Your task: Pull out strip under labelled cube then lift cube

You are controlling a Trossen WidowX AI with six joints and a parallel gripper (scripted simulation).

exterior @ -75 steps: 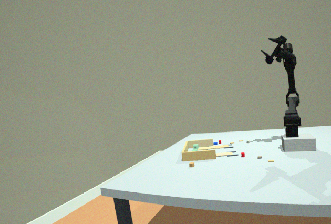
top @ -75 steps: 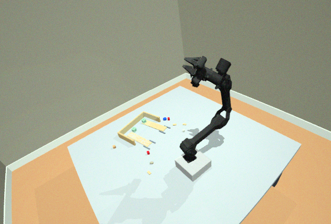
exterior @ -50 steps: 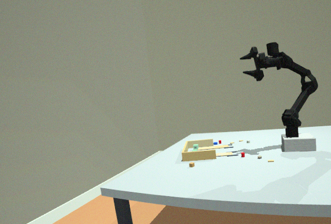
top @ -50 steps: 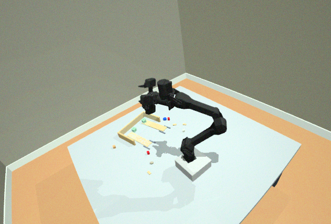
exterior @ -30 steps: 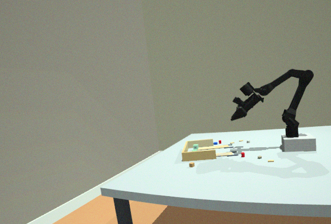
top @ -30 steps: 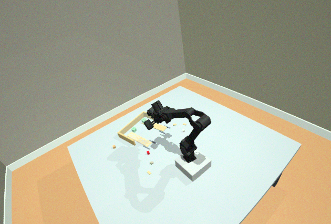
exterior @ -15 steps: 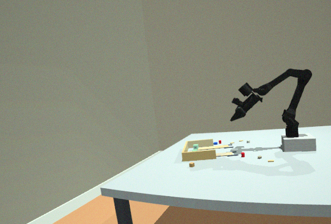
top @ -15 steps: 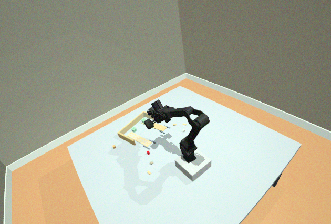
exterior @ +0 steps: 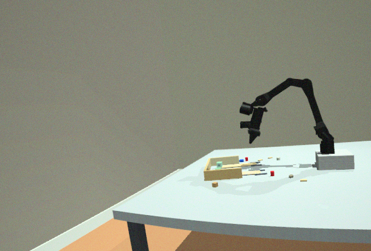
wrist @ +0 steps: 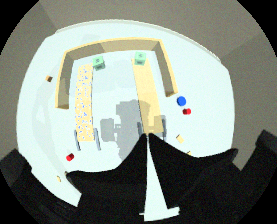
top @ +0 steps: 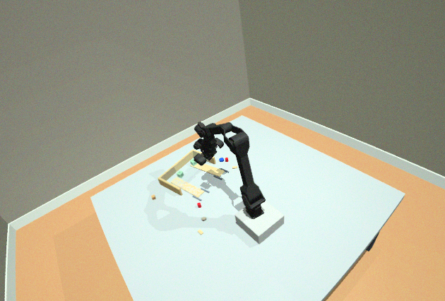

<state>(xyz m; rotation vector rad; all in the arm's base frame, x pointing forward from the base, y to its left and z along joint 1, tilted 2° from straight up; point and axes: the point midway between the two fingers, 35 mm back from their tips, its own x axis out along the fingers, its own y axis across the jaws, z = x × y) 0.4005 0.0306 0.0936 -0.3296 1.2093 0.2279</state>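
My gripper tip is now 13 cm above the strip and 10 cm short of it. From my gripper tip the other things lie so: blue piece (13 cm below, 12 cm to the right, 11 cm ahead).
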